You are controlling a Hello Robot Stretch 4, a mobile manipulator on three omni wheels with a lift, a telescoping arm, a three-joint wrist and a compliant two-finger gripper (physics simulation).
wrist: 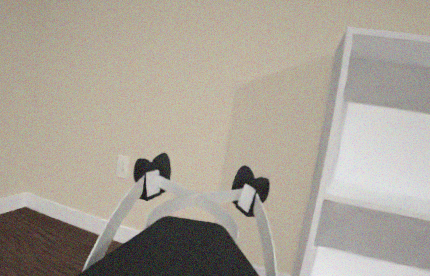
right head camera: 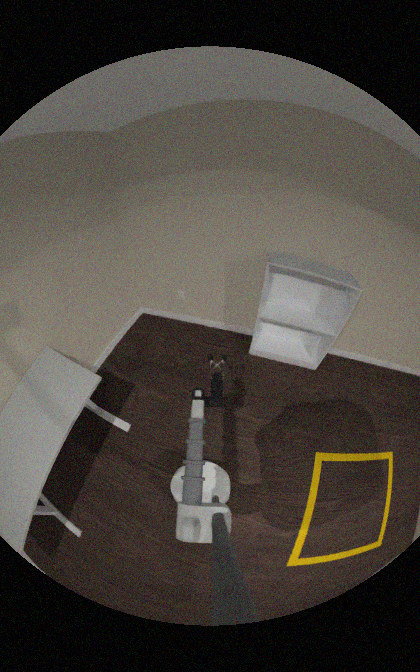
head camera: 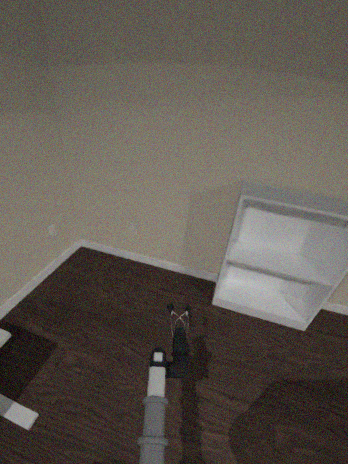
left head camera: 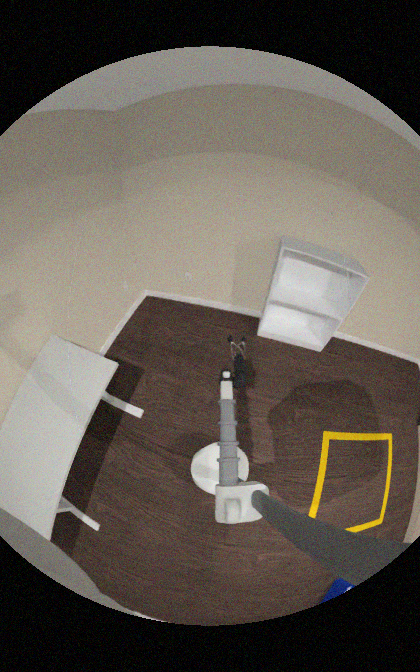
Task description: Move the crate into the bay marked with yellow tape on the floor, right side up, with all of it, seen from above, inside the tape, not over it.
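Places are measured from the robot's base along level axes (x ahead, y left, z up), in centimetres.
Pixels of known places: gripper, fingertip midpoint: (wrist: 202, 175) (head camera: 179, 304).
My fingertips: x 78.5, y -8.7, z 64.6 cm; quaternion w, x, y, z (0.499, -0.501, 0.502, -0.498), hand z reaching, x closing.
Note:
Behind a point stands the place of what it marks.
A blue crate (left head camera: 337, 591) shows in part at the lower right edge of the left head view, partly behind the grey mast; its upright state cannot be told. The yellow tape bay (left head camera: 357, 436) (right head camera: 355, 457) lies on the floor to the right of the robot; in the left head view the mast hides its lower left corner. My gripper (head camera: 179, 308) @[y -8.7, x 78.5, z 64.6 cm] (left head camera: 237, 339) (right head camera: 217, 358) (wrist: 202, 175) @[y -8.7, x 78.5, z 64.6 cm] is open and empty, its fingers apart, at the end of the extended arm. It is far from the crate and the bay, towards the back wall.
A white shelf unit (head camera: 277, 273) @[y -99.2, x 143.7, z 28.6 cm] (left head camera: 305, 310) (right head camera: 297, 327) (wrist: 335, 115) @[y -45.1, x 132.4, z 76.0 cm] stands against the back wall, right of the gripper. A white table (left head camera: 65, 400) (right head camera: 45, 415) with pale legs stands to the left. A large shadow lies on the floor between arm and bay.

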